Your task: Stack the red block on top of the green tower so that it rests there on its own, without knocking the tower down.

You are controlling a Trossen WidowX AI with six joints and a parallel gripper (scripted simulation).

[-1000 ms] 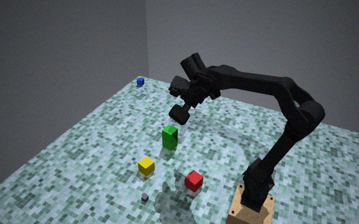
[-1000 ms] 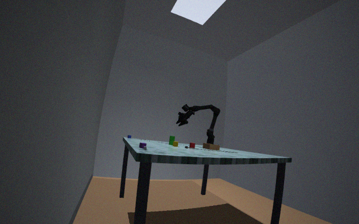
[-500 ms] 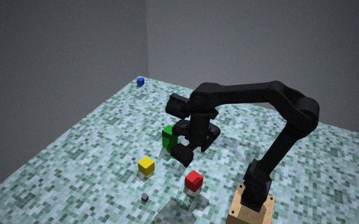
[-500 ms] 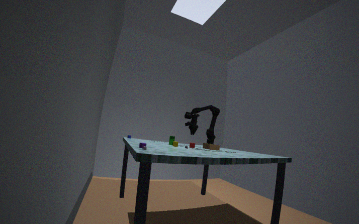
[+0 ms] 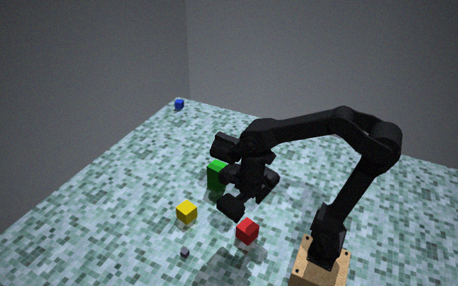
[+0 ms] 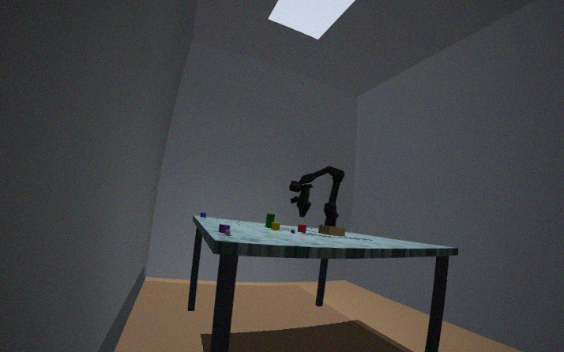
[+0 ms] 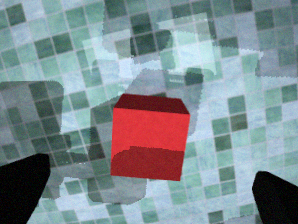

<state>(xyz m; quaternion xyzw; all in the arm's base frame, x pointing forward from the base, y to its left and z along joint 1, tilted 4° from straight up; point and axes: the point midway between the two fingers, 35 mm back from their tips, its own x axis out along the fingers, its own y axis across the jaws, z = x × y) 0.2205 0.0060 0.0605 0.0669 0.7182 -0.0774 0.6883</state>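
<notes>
The red block is 1 cm behind my gripper tip and 7 cm below it. Round my gripper tip: small grey cube: 10 cm ahead, 15 cm to the left, 9 cm below; purple block: 52 cm ahead, 47 cm to the left, 8 cm below; yellow block: 18 cm ahead, 4 cm to the left, 7 cm below.
</notes>
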